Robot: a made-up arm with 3 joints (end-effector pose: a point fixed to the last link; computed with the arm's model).
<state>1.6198 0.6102 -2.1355</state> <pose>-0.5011 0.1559 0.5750 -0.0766 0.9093 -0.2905 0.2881</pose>
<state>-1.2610 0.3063 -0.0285</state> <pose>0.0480 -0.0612 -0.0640 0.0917 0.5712 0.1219 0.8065</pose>
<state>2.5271 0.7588 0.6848</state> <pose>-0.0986 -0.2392 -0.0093 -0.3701 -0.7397 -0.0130 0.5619</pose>
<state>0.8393 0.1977 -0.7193</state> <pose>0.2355 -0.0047 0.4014 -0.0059 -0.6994 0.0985 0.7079</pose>
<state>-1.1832 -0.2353 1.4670</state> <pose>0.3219 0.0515 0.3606 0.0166 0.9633 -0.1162 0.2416</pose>
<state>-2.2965 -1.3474 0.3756</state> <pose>-0.0708 0.1897 -0.0804 -0.5112 0.7601 -0.3576 0.1818</pose>
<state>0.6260 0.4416 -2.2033</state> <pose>0.1377 0.1027 0.8016 0.1554 -0.9639 0.1544 0.1517</pose>
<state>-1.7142 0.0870 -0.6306</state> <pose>-0.0305 -0.0248 -0.2779 0.0401 0.5152 0.0169 0.8560</pose>
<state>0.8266 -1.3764 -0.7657</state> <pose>0.1391 -0.1940 0.3017 0.0193 -0.5520 -0.6349 0.5403</pose>
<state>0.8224 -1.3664 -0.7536</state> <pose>0.1423 -0.1900 0.3003 0.0217 -0.5498 -0.6309 0.5470</pose>
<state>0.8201 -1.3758 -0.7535</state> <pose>0.1417 -0.1902 0.2988 0.0211 -0.5471 -0.6346 0.5455</pose>
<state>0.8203 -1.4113 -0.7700</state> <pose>0.1359 -0.1958 0.2971 0.0163 -0.5435 -0.6483 0.5330</pose>
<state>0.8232 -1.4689 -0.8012</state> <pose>0.1247 -0.2059 0.2949 0.0074 -0.5387 -0.6701 0.5106</pose>
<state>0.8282 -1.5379 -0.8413</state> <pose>0.1094 -0.2178 0.2919 -0.0046 -0.5326 -0.6954 0.4825</pose>
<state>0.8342 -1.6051 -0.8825</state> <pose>0.0924 -0.2289 0.2885 -0.0174 -0.5259 -0.7189 0.4542</pose>
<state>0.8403 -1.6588 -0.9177</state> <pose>0.0773 -0.2374 0.2854 -0.0285 -0.5201 -0.7370 0.4308</pose>
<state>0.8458 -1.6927 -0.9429</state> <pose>0.0663 -0.2431 0.2837 -0.0363 -0.5168 -0.7480 0.4149</pose>
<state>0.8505 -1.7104 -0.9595</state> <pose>0.0594 -0.2468 0.2832 -0.0411 -0.5159 -0.7536 0.4052</pose>
